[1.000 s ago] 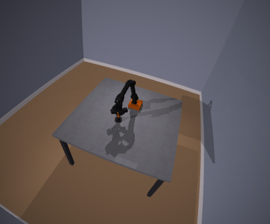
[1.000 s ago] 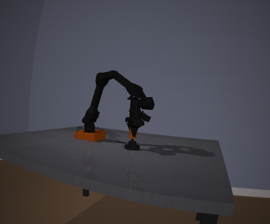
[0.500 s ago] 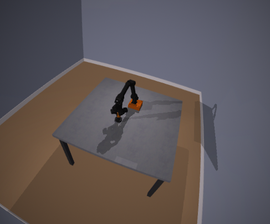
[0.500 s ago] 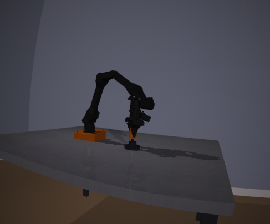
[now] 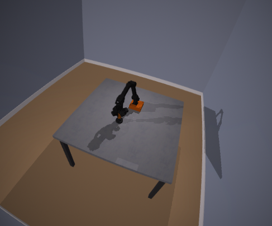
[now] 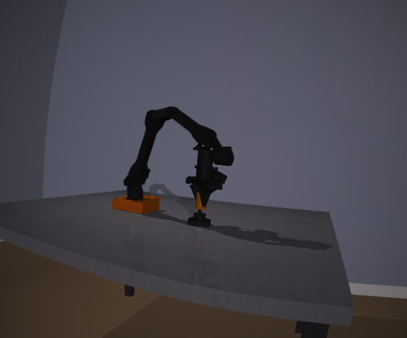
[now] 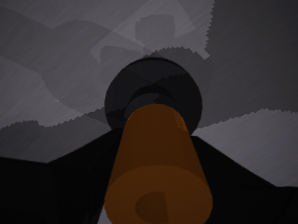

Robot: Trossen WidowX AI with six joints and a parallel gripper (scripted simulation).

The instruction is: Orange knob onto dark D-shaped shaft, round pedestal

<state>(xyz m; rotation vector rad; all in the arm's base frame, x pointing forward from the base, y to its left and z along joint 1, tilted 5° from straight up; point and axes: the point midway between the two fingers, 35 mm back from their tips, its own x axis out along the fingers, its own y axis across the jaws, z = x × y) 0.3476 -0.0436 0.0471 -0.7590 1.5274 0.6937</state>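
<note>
My gripper tip is now 2 cm below the orange knob. Also, from my gripper tip: dark round pedestal: 4 cm below.
</note>
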